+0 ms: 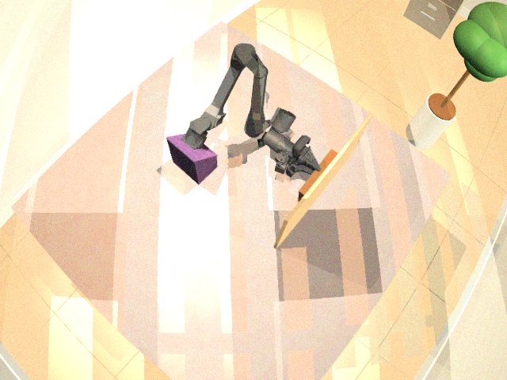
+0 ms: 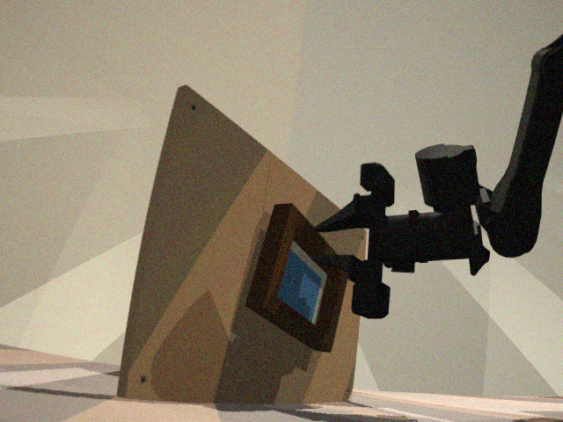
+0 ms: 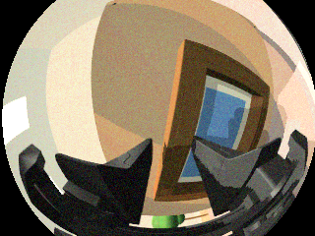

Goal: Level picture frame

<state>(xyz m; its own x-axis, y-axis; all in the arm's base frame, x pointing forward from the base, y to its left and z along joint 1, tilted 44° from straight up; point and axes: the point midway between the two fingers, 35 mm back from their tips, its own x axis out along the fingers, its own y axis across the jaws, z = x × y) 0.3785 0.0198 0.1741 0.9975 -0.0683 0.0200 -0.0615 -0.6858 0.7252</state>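
The picture frame lies 10 mm ahead of my gripper tip, 10 mm to the left of it and 60 mm below it. From my gripper tip the other things lie so: wall panel 20 mm ahead, 20 mm to the left, 60 mm below.
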